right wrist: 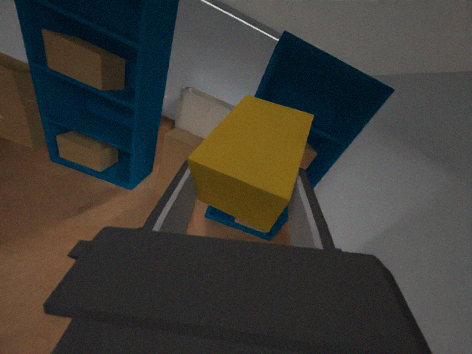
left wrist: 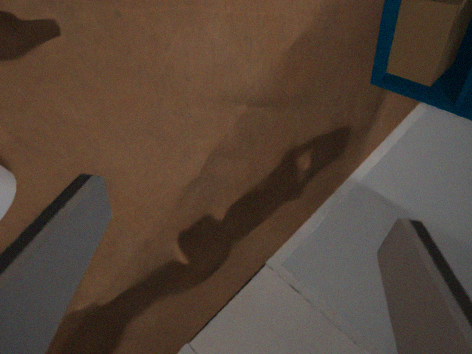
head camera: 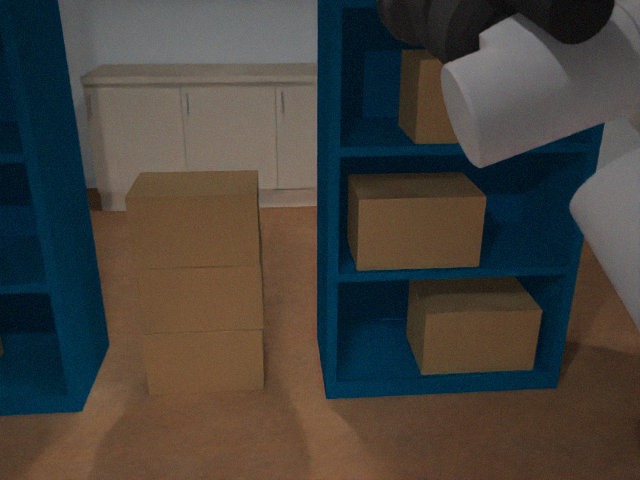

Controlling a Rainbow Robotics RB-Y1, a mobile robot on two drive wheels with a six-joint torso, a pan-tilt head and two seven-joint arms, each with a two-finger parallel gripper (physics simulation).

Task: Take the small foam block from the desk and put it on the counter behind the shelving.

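Frame: origin at the robot's base, x ahead, y left, z up, level; metres.
Where they show: left gripper, between the fingertips: (left wrist: 246,215); right gripper, between the fingertips: (right wrist: 243,173).
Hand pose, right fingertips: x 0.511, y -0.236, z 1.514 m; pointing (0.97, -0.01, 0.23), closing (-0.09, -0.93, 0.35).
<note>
After its pixels a point has its place.
The yellow foam block (right wrist: 250,155) {x 0.500, y -0.232, z 1.533 m} is held between the fingers of my right gripper (right wrist: 243,173) {x 0.511, y -0.236, z 1.514 m}, which is shut on it, up in the air. In the head camera the right gripper and the block do not show; part of my right arm shows at the upper right. My left gripper (left wrist: 246,215) {x 0.296, y 0.028, z 0.750 m} is open, with its fingers wide apart and no object between them. The beige counter (head camera: 206,73) {x 4.133, y -0.029, z 0.911 m} stands against the back wall, seen through the gap between two blue shelf units; its right part is hidden. A part of the counter (right wrist: 202,112) {x 4.052, y 0.220, z 0.624 m} also shows in the right wrist view, behind the block.
A stack of cardboard boxes (head camera: 199,232) {x 1.987, y 0.030, z 0.676 m} stands in the gap between the left blue shelf unit (head camera: 77,289) {x 2.117, y 0.493, z 0.425 m} and the right blue shelf unit (head camera: 328,206) {x 1.868, y -0.405, z 0.789 m}, in front of the counter. The right unit holds several cardboard boxes. In the left wrist view a shelf corner (left wrist: 381,50) {x 1.807, y -1.073, z 0.035 m} shows at the upper right.
</note>
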